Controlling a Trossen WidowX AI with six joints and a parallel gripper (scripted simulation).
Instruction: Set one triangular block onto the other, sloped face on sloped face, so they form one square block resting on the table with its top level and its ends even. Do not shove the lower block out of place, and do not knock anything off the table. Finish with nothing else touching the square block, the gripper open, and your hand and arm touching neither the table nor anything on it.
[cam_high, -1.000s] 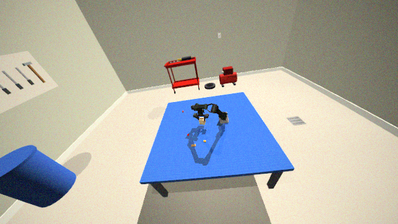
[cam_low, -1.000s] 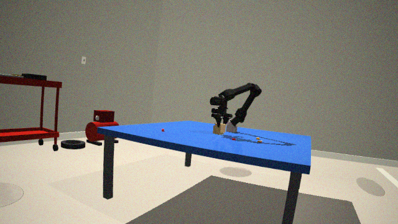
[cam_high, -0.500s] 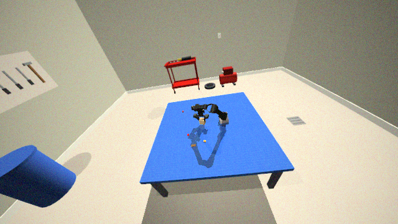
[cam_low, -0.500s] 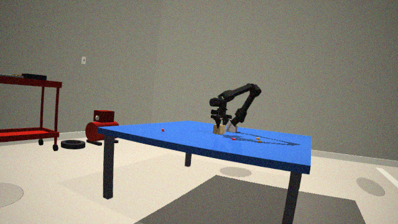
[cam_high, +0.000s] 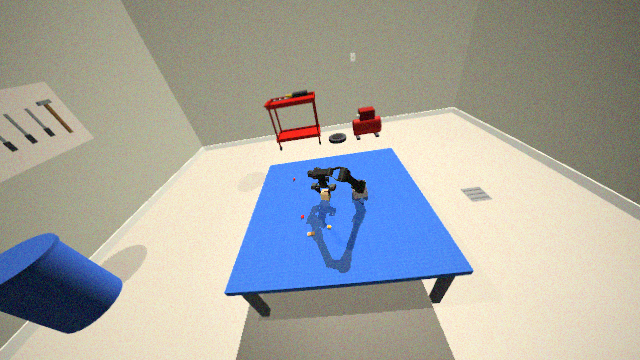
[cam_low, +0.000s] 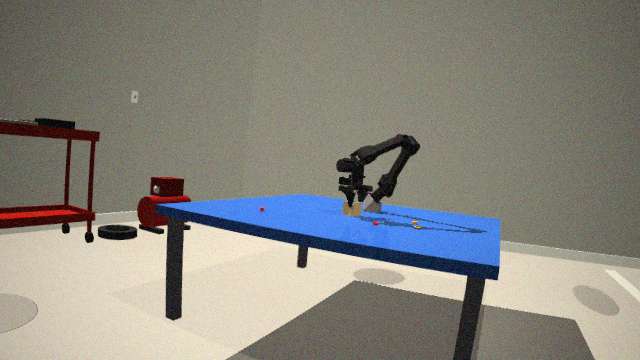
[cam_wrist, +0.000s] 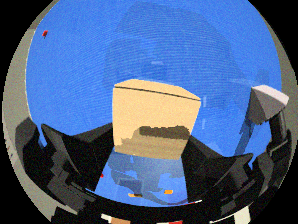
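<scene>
The triangular block is 10 mm above my gripper tip. From my gripper tip the other things lie so: tan piece (330 mm to the left, 90 mm ahead, 40 mm below); then orange bit (280 mm to the left, 40 mm below, 30 mm behind).
</scene>
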